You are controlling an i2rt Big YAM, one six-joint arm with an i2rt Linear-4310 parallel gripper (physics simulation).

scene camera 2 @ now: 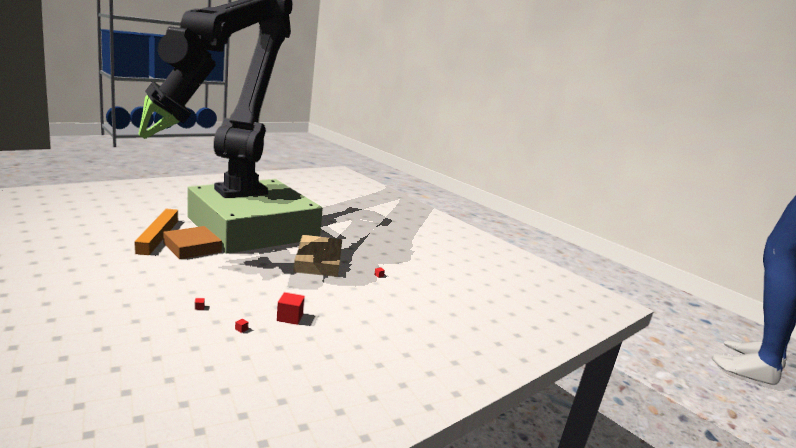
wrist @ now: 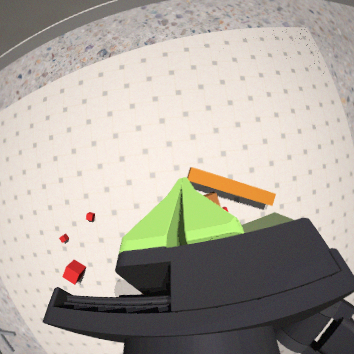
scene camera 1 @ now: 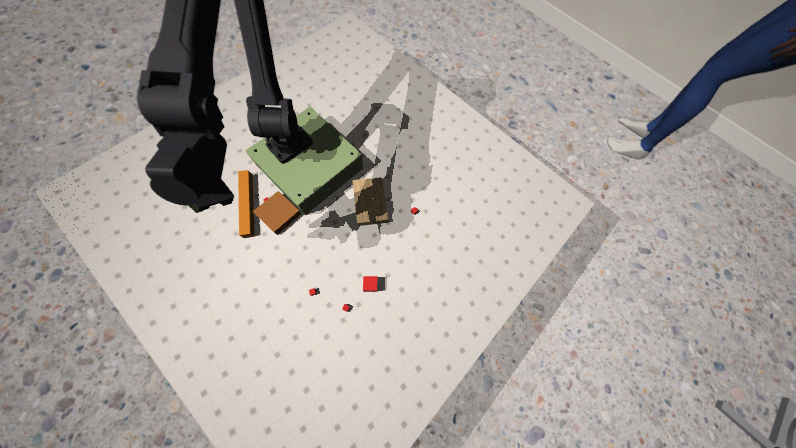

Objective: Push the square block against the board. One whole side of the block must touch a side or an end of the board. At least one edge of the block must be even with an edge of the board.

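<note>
The orange-brown square block lies flat near the green base, mostly hidden by the fingers in the wrist view. The long orange board lies left of it in scene camera 1. The block is turned at an angle to the board, with one corner toward its long side; no whole side lies against it. Whether that corner touches is unclear. My gripper is shut and empty, high above the table, and mostly hidden behind the wrist in scene camera 1.
The green base stands close to the block's right corner. A small red cube lies between block, board and base. A wooden block, a larger red cube and several small red cubes lie farther off.
</note>
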